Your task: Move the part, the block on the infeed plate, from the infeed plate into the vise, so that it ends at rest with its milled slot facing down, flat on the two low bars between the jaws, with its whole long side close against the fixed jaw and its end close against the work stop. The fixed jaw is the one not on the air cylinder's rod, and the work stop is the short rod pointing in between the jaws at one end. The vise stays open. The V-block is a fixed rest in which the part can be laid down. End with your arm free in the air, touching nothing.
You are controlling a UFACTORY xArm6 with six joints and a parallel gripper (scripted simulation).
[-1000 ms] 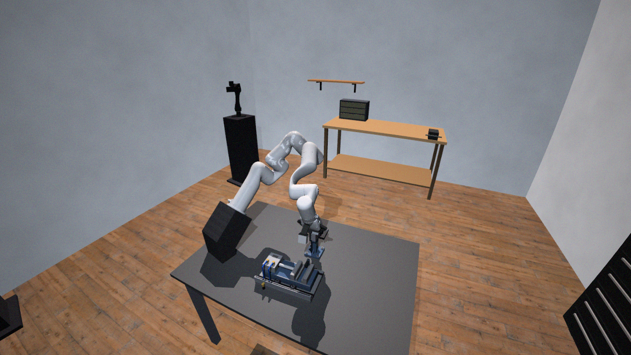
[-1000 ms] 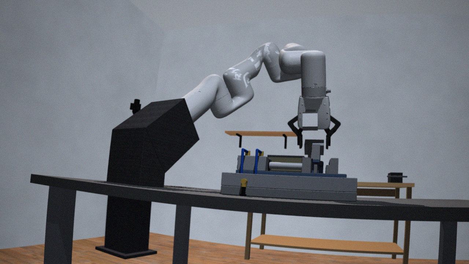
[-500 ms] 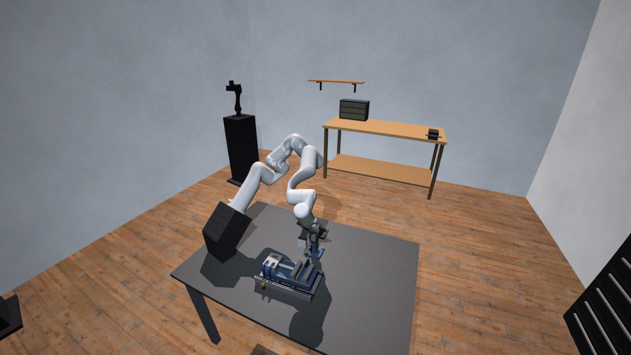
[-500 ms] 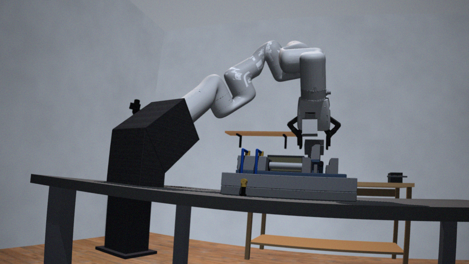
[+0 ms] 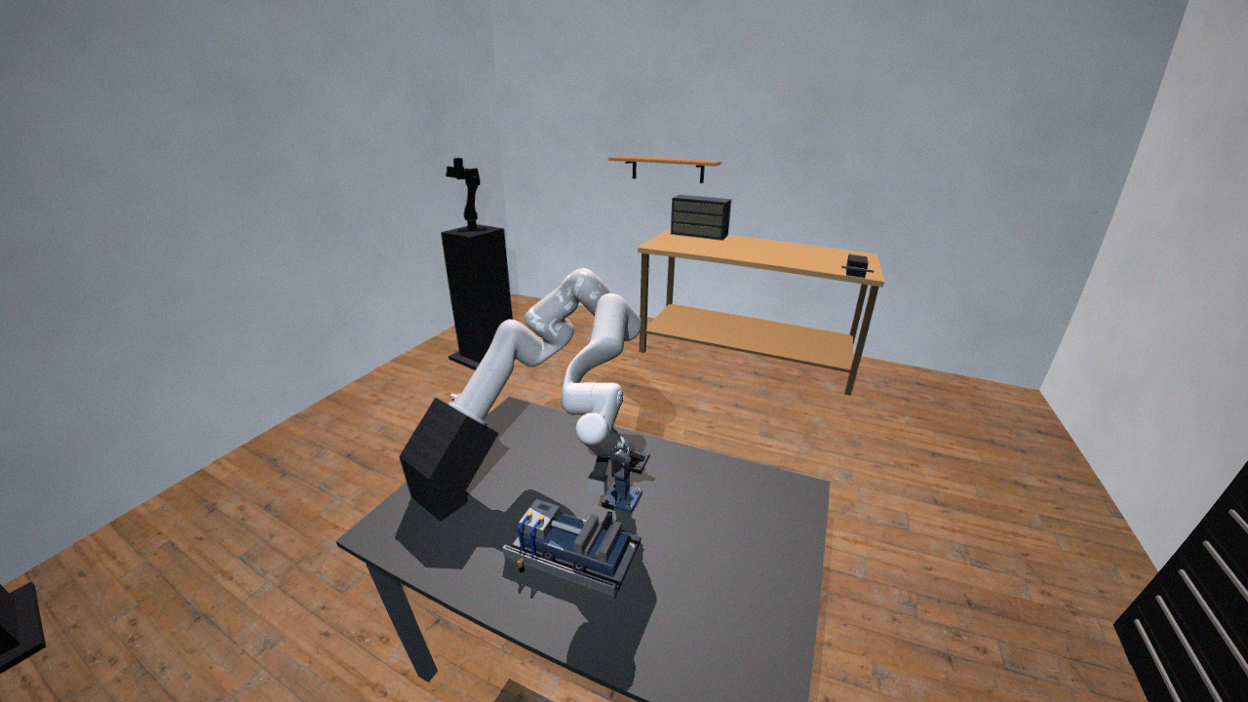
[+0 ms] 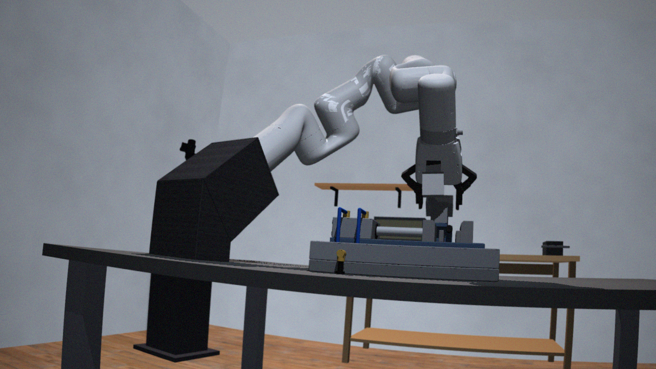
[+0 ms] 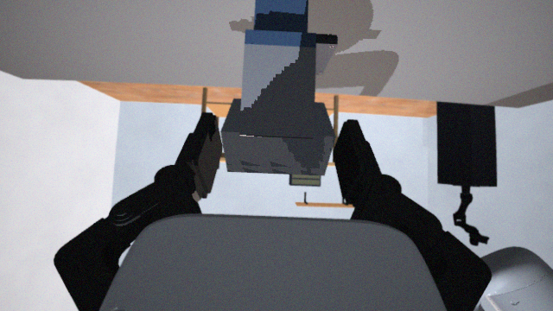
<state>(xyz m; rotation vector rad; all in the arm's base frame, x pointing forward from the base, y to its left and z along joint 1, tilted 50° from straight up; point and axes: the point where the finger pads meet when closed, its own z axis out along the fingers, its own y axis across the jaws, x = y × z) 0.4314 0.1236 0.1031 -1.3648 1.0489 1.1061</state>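
Right now the part is 1 cm to the left of my hand. Round my hand: moving jaw 4 cm ahead, 21 cm to the right, 9 cm below; then work stop 6 cm ahead, 16 cm to the right, 7 cm below; then fixed jaw 10 cm ahead, 19 cm to the right, 9 cm below.
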